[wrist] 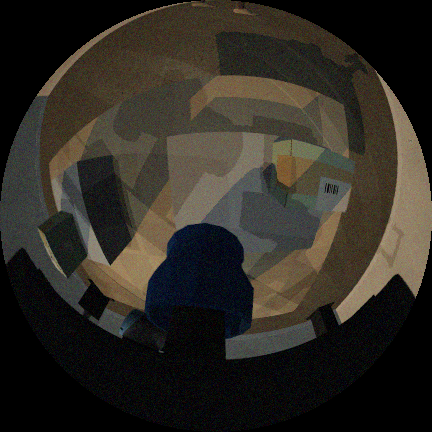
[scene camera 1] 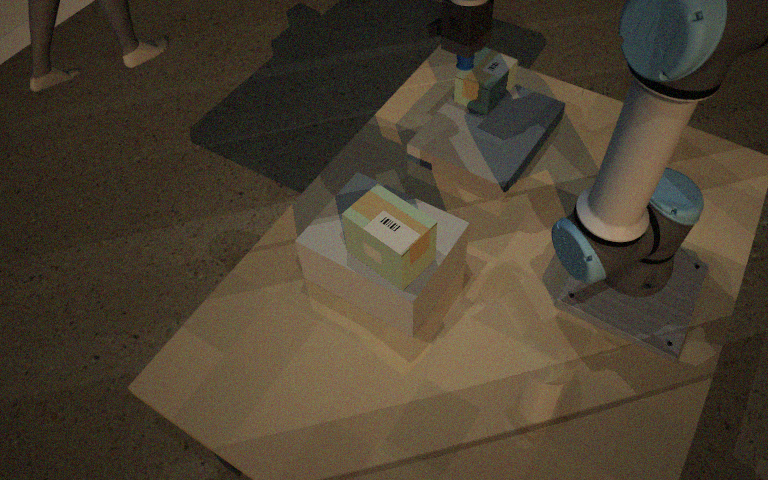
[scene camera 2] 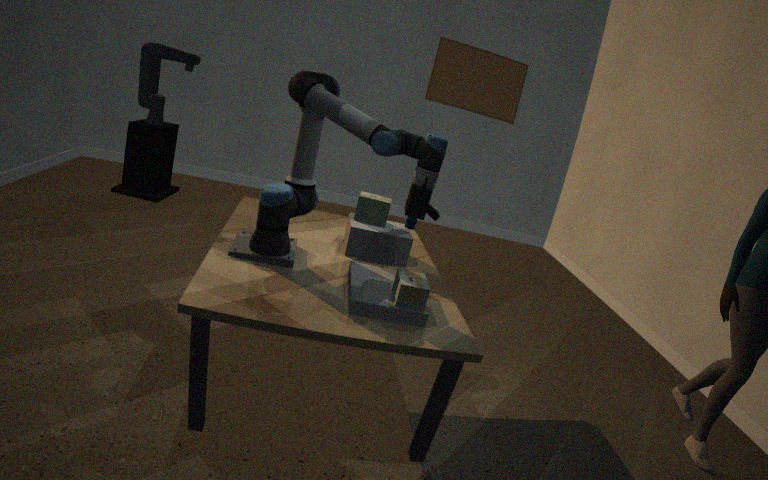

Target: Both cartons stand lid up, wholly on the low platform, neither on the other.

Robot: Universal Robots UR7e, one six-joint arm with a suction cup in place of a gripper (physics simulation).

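Where they show: hand at its tool point: (wrist: 203, 258) (scene camera 1: 465, 65) (scene camera 2: 409, 227); arm's base at its link origin: (scene camera 1: 631, 263) (scene camera 2: 269, 248).
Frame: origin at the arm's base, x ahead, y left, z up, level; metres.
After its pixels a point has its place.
One green carton with orange tape (scene camera 1: 378, 257) {y 0.366, x 0.329, z 0.149 m} (scene camera 2: 372, 210) {y 0.277, x 0.339, z 0.154 m} (wrist: 65, 244) {y 0.276, x 0.347, z 0.151 m} stands lid up, barcode label on top, on the tall block (scene camera 1: 356, 277) {y 0.388, x 0.365, z 0.083 m} (scene camera 2: 376, 246) {y 0.188, x 0.384, z 0.039 m} (wrist: 102, 200) {y 0.192, x 0.416, z 0.039 m}. The other carton (scene camera 1: 488, 90) {y -0.163, x 0.448, z 0.098 m} (scene camera 2: 411, 293) {y -0.296, x 0.489, z 0.080 m} (wrist: 310, 175) {y -0.194, x 0.494, z 0.102 m} stands upright with its labelled lid up on the low platform (scene camera 1: 532, 124) {y -0.202, x 0.346, z 0.025 m} (scene camera 2: 368, 300) {y -0.292, x 0.371, z 0.025 m} (wrist: 197, 165) {y -0.036, x 0.482, z 0.025 m}, close to an outer edge; whether its base is wholly on is hard to tell. My suction gripper (scene camera 1: 464, 62) (scene camera 2: 410, 223) (wrist: 200, 260) is open, with nothing on its blue cup. It hangs above the platform side, clear of both cartons; in scene camera 1 it overlaps the platform carton.
The arm's base plate (scene camera 1: 628, 316) {y 0.111, x -0.048, z -0.002 m} (scene camera 2: 263, 258) {y -0.085, x -0.002, z -0.008 m} is bolted to the wooden table (scene camera 1: 254, 362) {y 0.593, x 0.444, z -0.023 m} (scene camera 2: 226, 294) {y -0.385, x -0.043, z -0.023 m}. The tall block is beside the low platform, with a gap between them. A person (scene camera 2: 747, 316) stands beyond the table. Another robot on a black pedestal (scene camera 2: 150, 155) is at the back.
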